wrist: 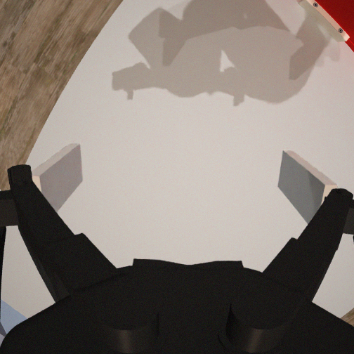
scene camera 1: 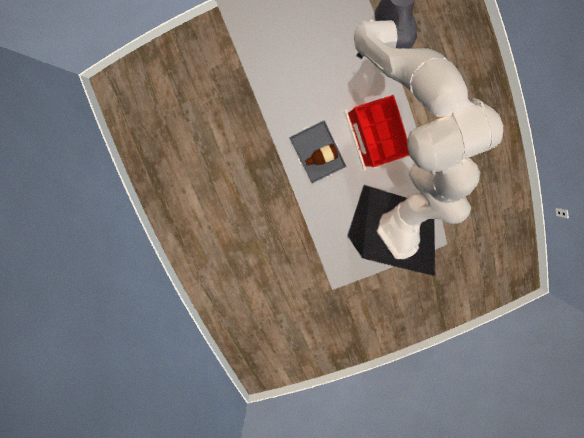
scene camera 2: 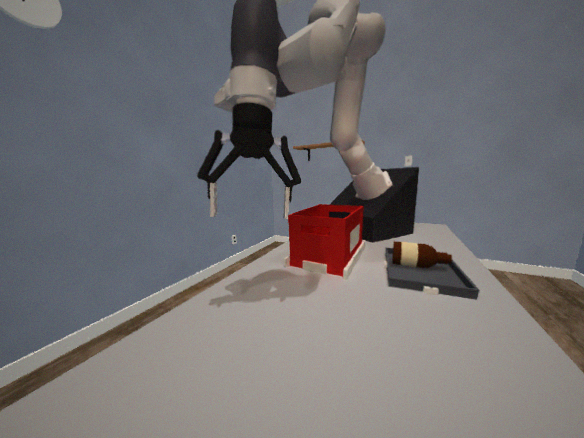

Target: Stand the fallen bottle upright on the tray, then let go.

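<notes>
A brown bottle with a cream label lies on its side on the dark grey tray. In the scene camera 2 view its neck points right, toward the tray's far side. My gripper is open, pointing down, with nothing between its fingers. It hangs above the table, to the left of the red crate in the scene camera 2 view and well away from the bottle. In the scene camera 1 view the arm hides most of the gripper. The bottle and tray do not show in the wrist view.
A red crate with compartments stands beside the tray, on the arm's side; its corner shows in the wrist view. The arm's black base block stands behind the crate and tray on the light table.
</notes>
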